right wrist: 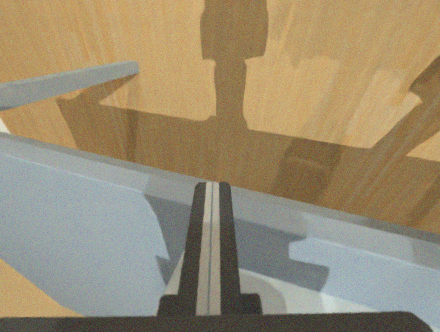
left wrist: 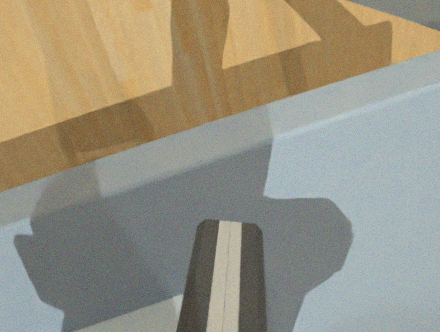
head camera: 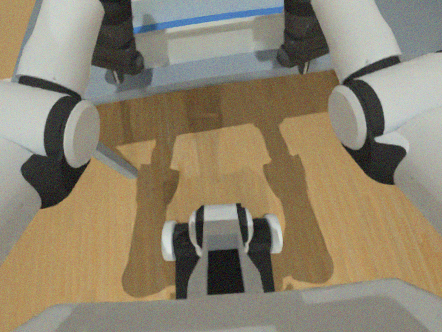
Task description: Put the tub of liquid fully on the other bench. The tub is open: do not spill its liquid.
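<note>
The pale tub (head camera: 210, 46) (left wrist: 150, 316) (right wrist: 267, 291) stands upright on the grey-blue bench (head camera: 215, 72) (left wrist: 370, 165) (right wrist: 75, 215), near its edge. A blue band crosses it in the head view; its far part is cut off. My left gripper (head camera: 118, 76) (left wrist: 228, 243) is shut and empty, at the tub's left end, over the bench's edge strip. My right gripper (head camera: 305, 67) (right wrist: 213, 193) is shut and empty, at the tub's right end. Whether either touches the tub I cannot tell. The other bench cannot be made out with certainty.
A grey bar (head camera: 117, 162) (right wrist: 70, 82) juts out over the wooden floor (head camera: 220, 150) (left wrist: 135, 45) (right wrist: 165, 30) at the left of the head view. A grey surface (head camera: 417, 25) lies at the top right. My forearms stand on both sides of the tub.
</note>
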